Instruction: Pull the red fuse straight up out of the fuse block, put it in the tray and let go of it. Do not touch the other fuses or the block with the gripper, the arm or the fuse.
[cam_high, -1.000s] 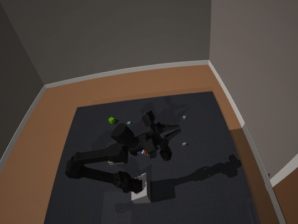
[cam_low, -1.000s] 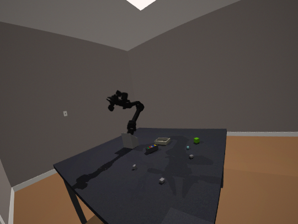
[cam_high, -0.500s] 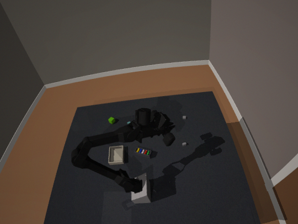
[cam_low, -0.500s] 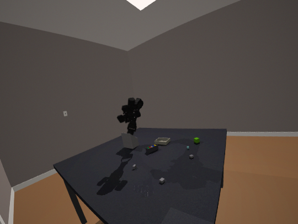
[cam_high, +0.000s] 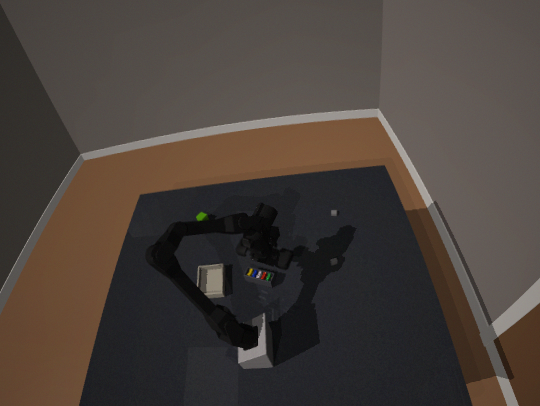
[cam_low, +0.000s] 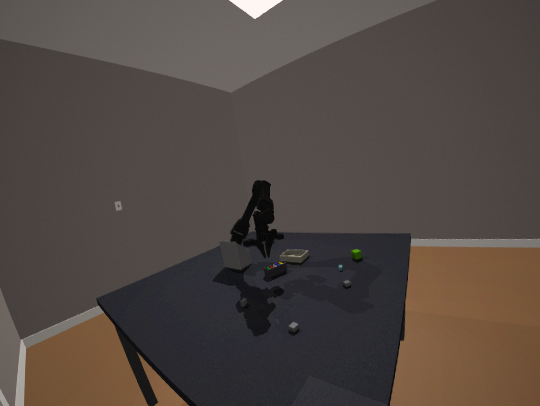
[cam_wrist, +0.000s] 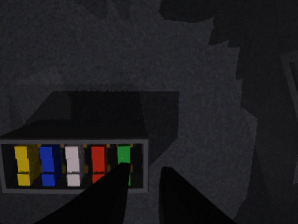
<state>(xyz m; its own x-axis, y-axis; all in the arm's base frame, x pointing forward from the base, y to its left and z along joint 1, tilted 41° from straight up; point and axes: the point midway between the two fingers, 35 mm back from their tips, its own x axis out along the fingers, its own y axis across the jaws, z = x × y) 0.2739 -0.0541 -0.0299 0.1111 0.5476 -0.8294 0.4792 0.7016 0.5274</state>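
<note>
Now: gripper tip 8 cm above the red fuse, 3 cm to the right of it and 1 cm past it. Also, from my gripper tip: white fuse 8 cm below, 5 cm to the left; green fuse 8 cm below, 2 cm to the left, 1 cm behind; blue fuse 8 cm below, 7 cm to the left, 1 cm ahead.
</note>
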